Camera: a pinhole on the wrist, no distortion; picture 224 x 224 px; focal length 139.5 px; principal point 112.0 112.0 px. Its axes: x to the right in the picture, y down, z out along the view. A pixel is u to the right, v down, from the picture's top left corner.
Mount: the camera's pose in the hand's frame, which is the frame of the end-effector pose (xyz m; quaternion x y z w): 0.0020 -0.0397 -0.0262 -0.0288 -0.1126 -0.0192 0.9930
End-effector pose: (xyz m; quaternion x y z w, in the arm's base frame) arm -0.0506 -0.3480 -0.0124 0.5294 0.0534 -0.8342 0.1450
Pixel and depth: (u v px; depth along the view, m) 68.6 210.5 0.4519
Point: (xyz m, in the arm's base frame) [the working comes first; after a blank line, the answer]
In the camera's frame: -0.1406 0.3191 0.4519

-0.1866 -0.6916 0.3648
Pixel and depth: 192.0 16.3 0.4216
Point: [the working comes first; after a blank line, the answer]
In the camera's frame: 0.2418 -0.2892 0.4216

-0.5887 -0.1871 0.0469
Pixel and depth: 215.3 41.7 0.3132
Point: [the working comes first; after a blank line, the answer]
In the camera's frame: 0.2319 -0.1578 0.3132

-0.4601 -0.2819 -0.0131
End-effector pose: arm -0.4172 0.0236 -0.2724 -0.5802 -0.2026 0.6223 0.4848
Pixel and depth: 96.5 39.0 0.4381
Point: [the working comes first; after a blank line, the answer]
In the camera's frame: -0.0487 -0.2293 0.4381

-0.7194 0.1272 0.1017
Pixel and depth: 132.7 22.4 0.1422
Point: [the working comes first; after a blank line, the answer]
In the camera's frame: 0.0211 -0.0913 0.1422

-0.4857 0.1053 -0.1357
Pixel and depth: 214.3 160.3 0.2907
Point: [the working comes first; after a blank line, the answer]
In the camera's frame: 0.2132 0.1007 0.2907

-0.6971 0.2096 -0.3363
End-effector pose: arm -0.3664 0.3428 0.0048 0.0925 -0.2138 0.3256 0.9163
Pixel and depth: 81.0 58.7 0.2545
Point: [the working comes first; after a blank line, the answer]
In the camera's frame: -0.0566 -0.0972 0.2545

-0.4409 0.1213 0.1403
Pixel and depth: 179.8 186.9 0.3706
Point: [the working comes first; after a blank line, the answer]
In the camera's frame: 0.1801 0.1990 0.3706

-0.5268 0.4237 0.3819
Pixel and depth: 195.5 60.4 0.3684
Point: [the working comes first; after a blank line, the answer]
In the camera's frame: 0.2205 -0.1363 0.3684

-0.3040 0.1711 0.4049
